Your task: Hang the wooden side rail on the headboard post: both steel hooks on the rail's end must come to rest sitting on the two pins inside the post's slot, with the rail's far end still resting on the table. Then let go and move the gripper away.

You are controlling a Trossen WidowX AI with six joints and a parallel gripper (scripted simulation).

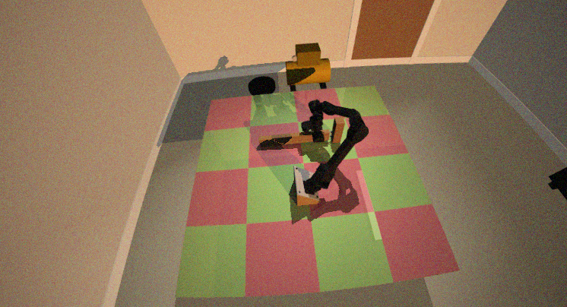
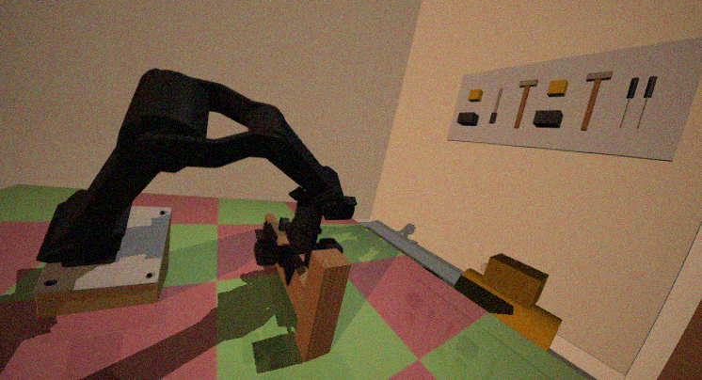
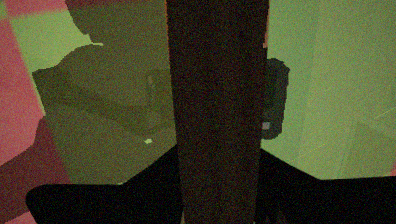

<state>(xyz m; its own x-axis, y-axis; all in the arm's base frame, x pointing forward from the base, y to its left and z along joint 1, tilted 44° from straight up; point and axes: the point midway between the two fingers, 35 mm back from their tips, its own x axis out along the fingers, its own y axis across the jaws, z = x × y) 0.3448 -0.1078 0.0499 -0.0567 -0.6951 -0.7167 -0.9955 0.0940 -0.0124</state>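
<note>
The headboard post is 1 cm behind my gripper tip, 12 cm to the right of it and 4 cm above it.
</note>
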